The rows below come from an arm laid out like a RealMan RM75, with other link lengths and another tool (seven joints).
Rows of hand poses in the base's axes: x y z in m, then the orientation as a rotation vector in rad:
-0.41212, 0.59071, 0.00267, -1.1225, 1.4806, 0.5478
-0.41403, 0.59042, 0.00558, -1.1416, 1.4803, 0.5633
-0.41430, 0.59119, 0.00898, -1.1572, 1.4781, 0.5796
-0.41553, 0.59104, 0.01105, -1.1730, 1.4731, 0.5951
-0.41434, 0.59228, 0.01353, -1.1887, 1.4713, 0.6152
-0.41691, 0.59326, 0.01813, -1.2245, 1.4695, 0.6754
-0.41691, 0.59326, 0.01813, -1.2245, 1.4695, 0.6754
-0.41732, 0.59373, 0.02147, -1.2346, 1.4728, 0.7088
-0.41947, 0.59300, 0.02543, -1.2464, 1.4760, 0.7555
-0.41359, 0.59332, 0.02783, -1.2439, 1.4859, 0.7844
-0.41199, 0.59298, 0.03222, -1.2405, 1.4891, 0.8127
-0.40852, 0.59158, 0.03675, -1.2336, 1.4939, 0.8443
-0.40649, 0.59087, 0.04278, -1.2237, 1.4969, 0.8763
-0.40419, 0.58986, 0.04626, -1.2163, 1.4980, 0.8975
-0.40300, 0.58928, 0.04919, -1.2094, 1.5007, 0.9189
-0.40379, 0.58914, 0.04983, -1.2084, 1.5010, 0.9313
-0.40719, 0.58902, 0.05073, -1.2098, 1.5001, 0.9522
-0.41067, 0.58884, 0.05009, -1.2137, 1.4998, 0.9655
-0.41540, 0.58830, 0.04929, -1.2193, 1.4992, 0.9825
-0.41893, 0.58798, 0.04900, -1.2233, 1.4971, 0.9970
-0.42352, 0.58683, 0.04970, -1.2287, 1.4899, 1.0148
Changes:
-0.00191, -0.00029, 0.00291, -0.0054, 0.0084, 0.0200
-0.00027, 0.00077, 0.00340, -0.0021, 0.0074, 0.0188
-0.00123, -0.00015, 0.00207, -0.0014, 0.0049, 0.0193
0.00119, 0.00124, 0.00248, -0.0009, 0.0099, 0.0206
-0.00257, 0.00098, 0.00460, 0.0025, 0.0326, 0.0535
0.00000, 0.00000, 0.00000, 0.0000, 0.0000, 0.0000
-0.00041, 0.00047, 0.00334, 0.0052, 0.0214, 0.0222
-0.00215, -0.00073, 0.00396, 0.0090, 0.0291, 0.0299
0.00588, 0.00032, 0.00240, 0.0075, 0.0239, 0.0101
0.00160, -0.00034, 0.00439, 0.0111, 0.0189, 0.0111
0.00347, -0.00140, 0.00453, 0.0134, 0.0221, 0.0101
0.00203, -0.00071, 0.00603, 0.0161, 0.0214, 0.0089
0.00230, -0.00101, 0.00348, 0.0115, 0.0137, 0.0056
0.00119, -0.00058, 0.00293, 0.0103, 0.0149, 0.0057
-0.00079, -0.00014, 0.00064, 0.0048, 0.0076, 0.0056
-0.00340, -0.00012, 0.00090, 0.0071, 0.0117, 0.0117
-0.00348, -0.00018, -0.00064, 0.0025, 0.0074, 0.0094
-0.00473, -0.00054, -0.00080, 0.0029, 0.0093, 0.0124
-0.00353, -0.00032, -0.00029, 0.0038, 0.0069, 0.0104
-0.00459, -0.00115, 0.00070, 0.0069, 0.0054, 0.0141

